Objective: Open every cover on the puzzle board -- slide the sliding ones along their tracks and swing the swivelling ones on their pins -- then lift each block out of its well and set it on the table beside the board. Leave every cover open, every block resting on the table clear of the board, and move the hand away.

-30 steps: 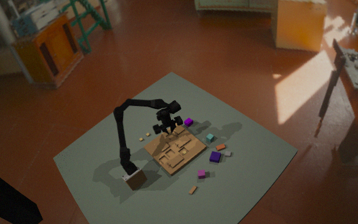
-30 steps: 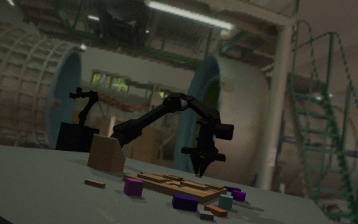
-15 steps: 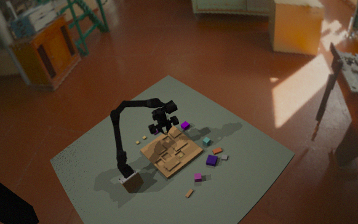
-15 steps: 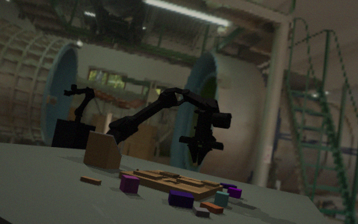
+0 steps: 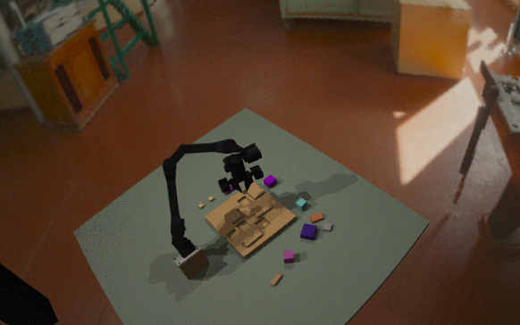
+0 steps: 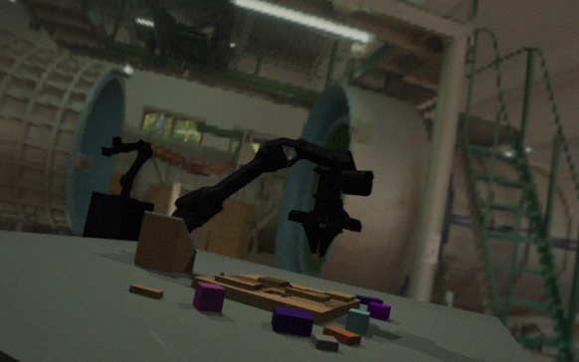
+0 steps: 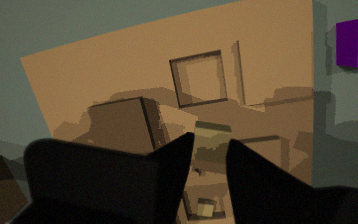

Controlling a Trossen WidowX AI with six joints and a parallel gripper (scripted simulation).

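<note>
Right now the magenta block is 8 cm behind my gripper tip, 34 cm to the right of it and 9 cm below it. From my gripper tip the other things lie so: teal block (15 cm ahead, 19 cm to the right, 9 cm below); violet block (16 cm ahead, 2 cm to the left, 10 cm below); orange block (15 cm ahead, 29 cm to the right, 10 cm below).
</note>
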